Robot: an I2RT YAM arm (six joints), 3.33 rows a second.
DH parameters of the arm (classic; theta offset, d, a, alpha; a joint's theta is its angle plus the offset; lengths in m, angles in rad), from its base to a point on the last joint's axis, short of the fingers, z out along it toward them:
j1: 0 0.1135 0.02 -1.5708
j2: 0 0 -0.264 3.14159
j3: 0.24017 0 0.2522 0
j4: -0.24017 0 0.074 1.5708
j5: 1.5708 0 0 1.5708
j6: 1.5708 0.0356 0 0
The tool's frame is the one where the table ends.
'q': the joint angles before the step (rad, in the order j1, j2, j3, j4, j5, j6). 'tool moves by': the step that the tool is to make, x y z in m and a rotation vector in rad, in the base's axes. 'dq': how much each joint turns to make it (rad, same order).
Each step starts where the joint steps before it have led.
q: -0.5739 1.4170 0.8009 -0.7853 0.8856 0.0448
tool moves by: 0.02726 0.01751 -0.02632 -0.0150 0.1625 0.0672
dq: 0.1297 0.1763 0.0409 -0.0752 0.0961 0.0943
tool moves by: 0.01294 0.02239 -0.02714 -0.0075 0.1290 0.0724
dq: 0.1099 0.1342 0.0026 -0.0552 0.0504 0.0832
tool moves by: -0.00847 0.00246 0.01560 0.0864 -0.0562 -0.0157
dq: -0.0103 -0.0904 -0.0099 -0.0336 -0.0992 -0.0272
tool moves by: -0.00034 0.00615 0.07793 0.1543 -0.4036 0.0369
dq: -0.0058 -0.2808 0.1052 -0.0149 -0.2815 -0.0584
